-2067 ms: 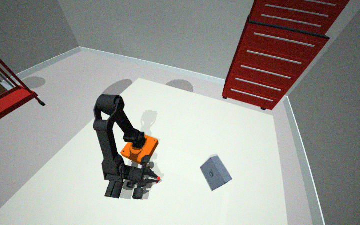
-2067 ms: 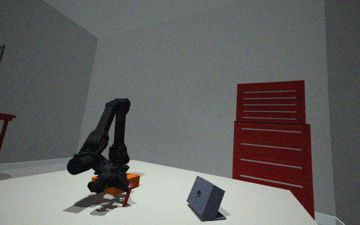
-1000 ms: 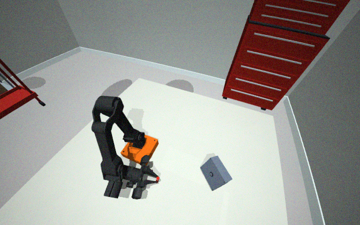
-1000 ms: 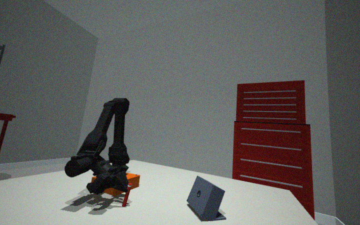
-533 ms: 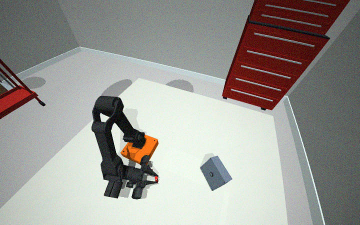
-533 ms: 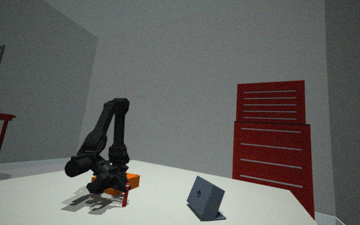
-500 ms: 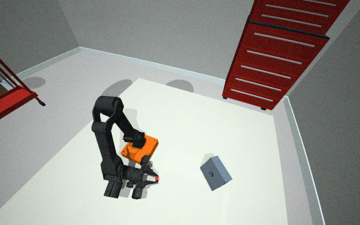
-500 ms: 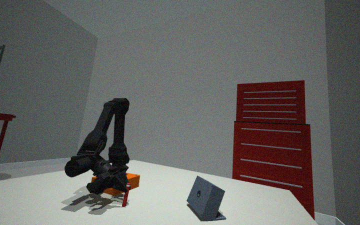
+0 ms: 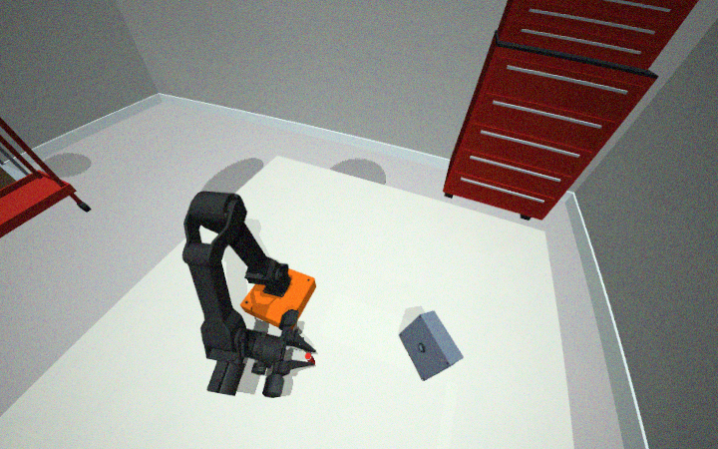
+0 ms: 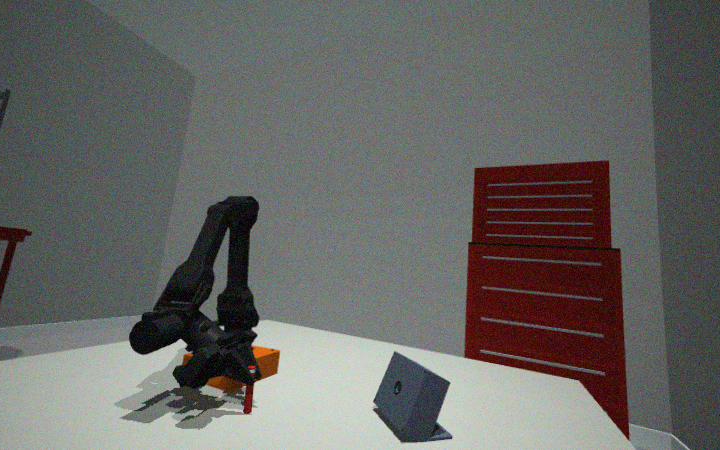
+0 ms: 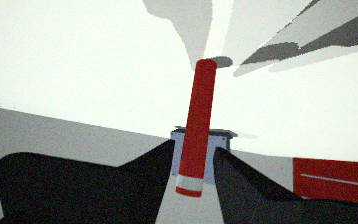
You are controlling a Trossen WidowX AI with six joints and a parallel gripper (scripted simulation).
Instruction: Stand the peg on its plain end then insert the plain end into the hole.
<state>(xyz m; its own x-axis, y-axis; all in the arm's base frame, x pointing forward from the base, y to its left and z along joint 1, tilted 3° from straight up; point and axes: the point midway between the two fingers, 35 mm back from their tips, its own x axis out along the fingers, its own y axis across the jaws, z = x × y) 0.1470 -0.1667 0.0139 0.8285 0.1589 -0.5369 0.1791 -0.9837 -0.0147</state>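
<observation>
Now: gripper tip 10 mm past the red peg. From my gripper tip the other things lie so: grey sloped panel 280 mm ahead, 100 mm to the left.
</observation>
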